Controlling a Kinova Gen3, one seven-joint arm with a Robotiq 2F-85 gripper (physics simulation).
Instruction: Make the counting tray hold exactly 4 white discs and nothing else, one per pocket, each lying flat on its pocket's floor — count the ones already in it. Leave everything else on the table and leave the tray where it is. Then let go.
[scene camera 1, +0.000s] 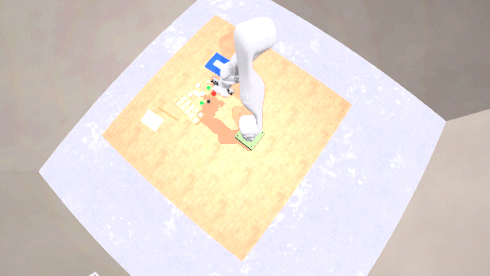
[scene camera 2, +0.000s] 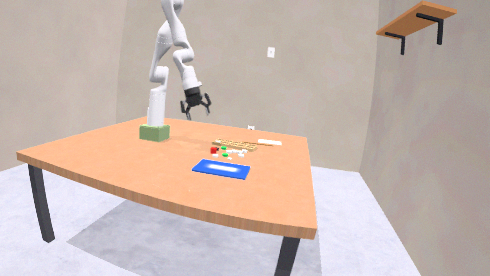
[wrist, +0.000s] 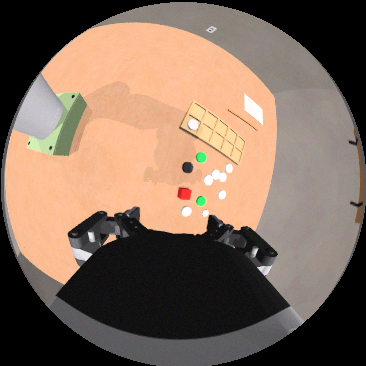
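Note:
The wooden counting tray lies on the table with two rows of pockets. One white disc sits in a pocket at the tray's end nearer the robot base; the other pockets look empty. Several loose white discs lie on the table beside the tray, among them a disc, a disc, a disc and a disc. A smaller white piece lies near them. My gripper is open and empty, high above the table.
Two green discs, a black disc and a red cube lie near the loose white discs. A blue frame-like piece lies farther out. A thin stick and a white sheet lie beyond the tray.

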